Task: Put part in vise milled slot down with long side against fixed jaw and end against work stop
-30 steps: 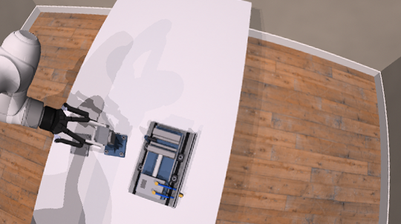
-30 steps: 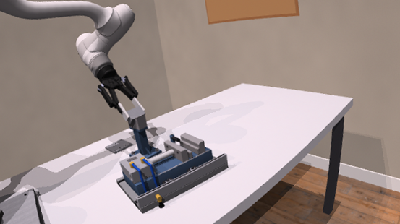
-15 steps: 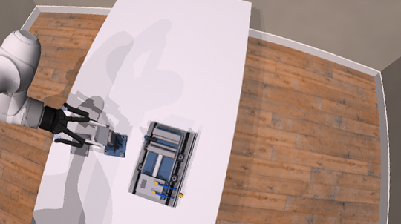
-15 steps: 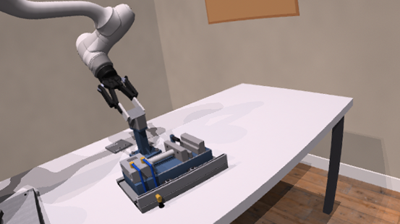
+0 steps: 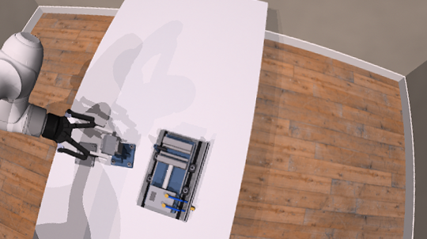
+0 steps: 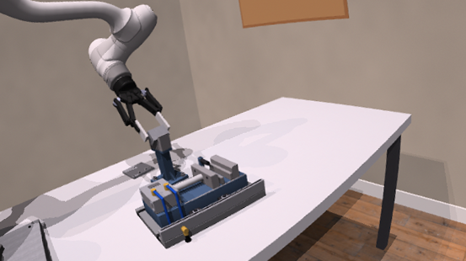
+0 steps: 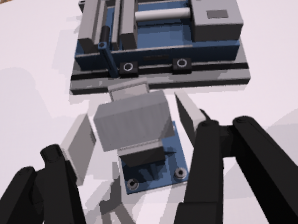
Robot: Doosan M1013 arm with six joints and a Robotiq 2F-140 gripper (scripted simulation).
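Right now my hand is 3 cm above the part and 1 cm to the left of it. Round my hand: blue post (12 cm below, 2 cm to the right); infeed plate (17 cm below, 14 cm to the left, 4 cm behind); cylinder rod (22 cm to the right, 10 cm below, 4 cm behind).
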